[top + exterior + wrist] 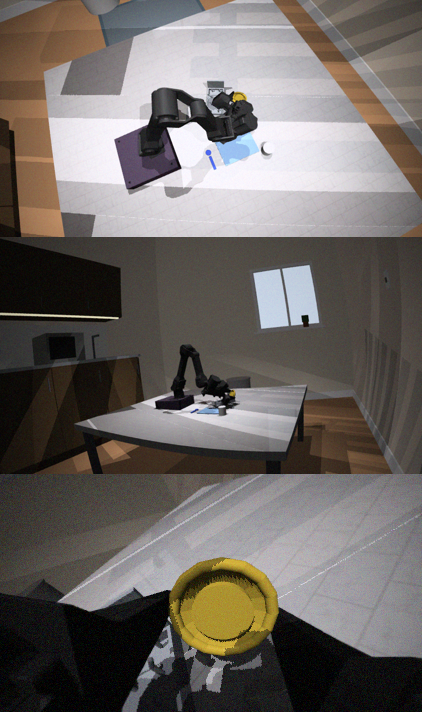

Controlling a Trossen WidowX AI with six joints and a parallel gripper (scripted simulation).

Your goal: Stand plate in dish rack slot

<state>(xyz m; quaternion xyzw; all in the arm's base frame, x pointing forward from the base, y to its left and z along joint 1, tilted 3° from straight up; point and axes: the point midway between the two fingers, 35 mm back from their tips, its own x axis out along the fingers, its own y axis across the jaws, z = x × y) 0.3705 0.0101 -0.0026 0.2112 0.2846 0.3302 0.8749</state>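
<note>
Right now the grey dish rack is 8 cm behind my gripper tip, 5 cm to the left of it and 5 cm below it. From my gripper tip the other things lie so: light blue mat (16 cm to the right, 10 cm behind, 7 cm below); then white cup (24 cm to the right, 4 cm below); then yellow plate (1 cm to the right).
</note>
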